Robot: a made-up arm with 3 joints. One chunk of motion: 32 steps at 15 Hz.
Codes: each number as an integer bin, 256 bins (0 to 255) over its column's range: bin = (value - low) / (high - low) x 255, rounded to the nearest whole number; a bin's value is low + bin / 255 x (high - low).
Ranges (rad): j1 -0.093..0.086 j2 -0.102..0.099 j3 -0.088..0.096
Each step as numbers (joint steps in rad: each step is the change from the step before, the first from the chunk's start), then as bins.
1 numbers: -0.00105 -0.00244 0.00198
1 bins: 131 126 125
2 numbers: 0.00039 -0.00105 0.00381
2 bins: 133 128 127
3 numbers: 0.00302 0.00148 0.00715
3 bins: 137 131 132
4 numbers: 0.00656 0.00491 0.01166
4 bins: 142 136 138
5 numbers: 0.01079 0.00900 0.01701
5 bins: 148 141 146
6 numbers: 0.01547 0.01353 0.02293
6 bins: 155 147 154
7 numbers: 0.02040 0.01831 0.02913
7 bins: 162 153 162
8 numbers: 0.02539 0.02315 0.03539
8 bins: 169 159 171
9 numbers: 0.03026 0.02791 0.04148
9 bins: 176 165 179
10 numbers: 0.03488 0.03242 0.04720
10 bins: 182 171 187
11 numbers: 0.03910 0.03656 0.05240
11 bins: 188 176 195
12 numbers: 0.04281 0.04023 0.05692
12 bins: 193 180 201
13 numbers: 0.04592 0.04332 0.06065
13 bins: 198 184 206
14 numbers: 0.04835 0.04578 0.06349
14 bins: 201 187 210
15 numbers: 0.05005 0.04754 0.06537
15 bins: 204 190 213
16 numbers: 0.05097 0.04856 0.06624
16 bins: 205 191 214
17 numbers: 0.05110 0.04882 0.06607
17 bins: 205 191 214
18 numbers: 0.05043 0.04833 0.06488
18 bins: 204 191 212
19 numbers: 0.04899 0.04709 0.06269
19 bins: 202 189 209
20 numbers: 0.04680 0.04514 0.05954
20 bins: 199 187 204
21 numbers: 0.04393 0.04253 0.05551
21 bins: 195 183 199
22 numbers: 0.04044 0.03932 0.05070
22 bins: 190 179 192
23 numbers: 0.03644 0.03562 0.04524
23 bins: 184 175 185
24 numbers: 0.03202 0.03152 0.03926
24 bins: 178 169 176
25 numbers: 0.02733 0.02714 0.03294
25 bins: 171 164 168
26 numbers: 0.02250 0.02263 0.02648
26 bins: 165 158 159
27 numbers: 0.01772 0.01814 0.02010
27 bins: 158 152 150
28 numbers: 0.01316 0.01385 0.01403
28 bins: 151 147 141
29 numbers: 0.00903 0.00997 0.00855
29 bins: 145 142 134
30 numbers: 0.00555 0.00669 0.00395
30 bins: 140 138 127
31 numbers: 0.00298 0.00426 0.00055
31 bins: 137 135 123
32 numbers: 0.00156 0.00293 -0.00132
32 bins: 135 133 120
